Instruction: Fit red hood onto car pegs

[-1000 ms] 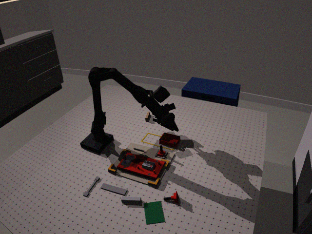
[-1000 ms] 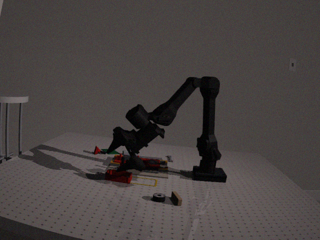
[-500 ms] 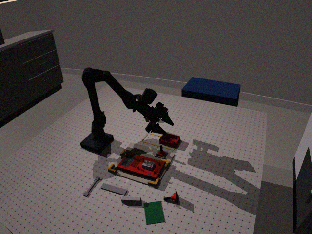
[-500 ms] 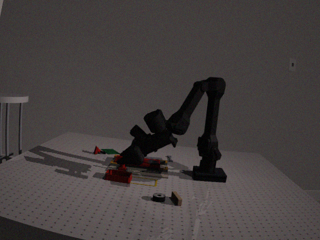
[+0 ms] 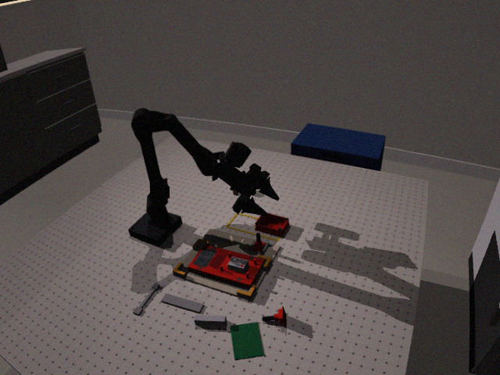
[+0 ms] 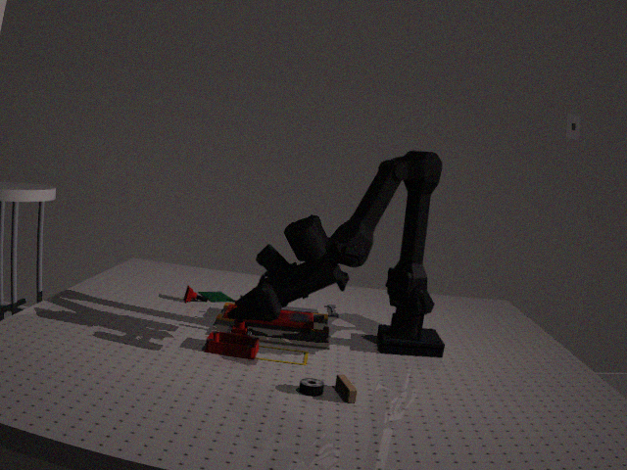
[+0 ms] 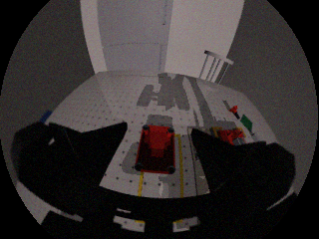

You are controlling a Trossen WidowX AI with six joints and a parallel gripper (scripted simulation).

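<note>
The red hood lies 10 mm behind my gripper tip and 70 mm below it. From my gripper tip the other things lie so: wooden block 240 mm behind, 140 mm to the left, 70 mm below; grey engine block 10 mm ahead, 220 mm to the right, 60 mm below; green card 150 mm ahead, 420 mm to the right, 80 mm below.
</note>
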